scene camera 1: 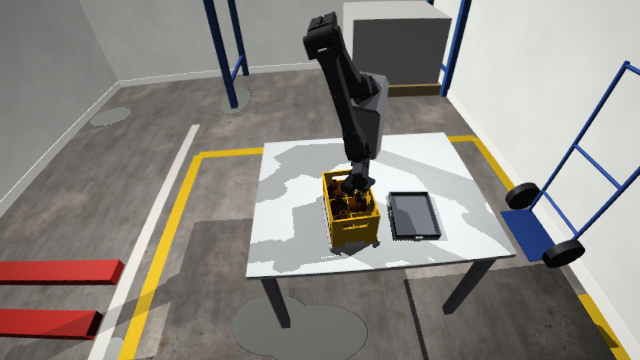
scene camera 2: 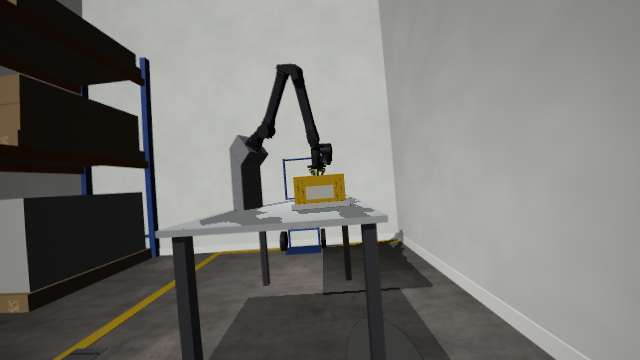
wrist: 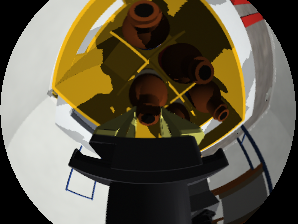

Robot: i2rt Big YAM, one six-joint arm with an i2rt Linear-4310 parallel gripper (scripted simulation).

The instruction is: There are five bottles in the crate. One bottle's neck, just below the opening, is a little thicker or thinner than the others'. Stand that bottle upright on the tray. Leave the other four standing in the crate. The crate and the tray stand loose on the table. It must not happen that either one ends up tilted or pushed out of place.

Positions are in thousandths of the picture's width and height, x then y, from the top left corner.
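Note:
I can see a crate (scene camera 1: 574,643) and a dark tray (scene camera 1: 646,596). There's the crate (scene camera 2: 504,524) again, but scene camera 2 does not show the dark tray, hidden by the crate. And from the wrist I see my gripper (wrist: 498,489), with the crate (wrist: 317,373) there too.

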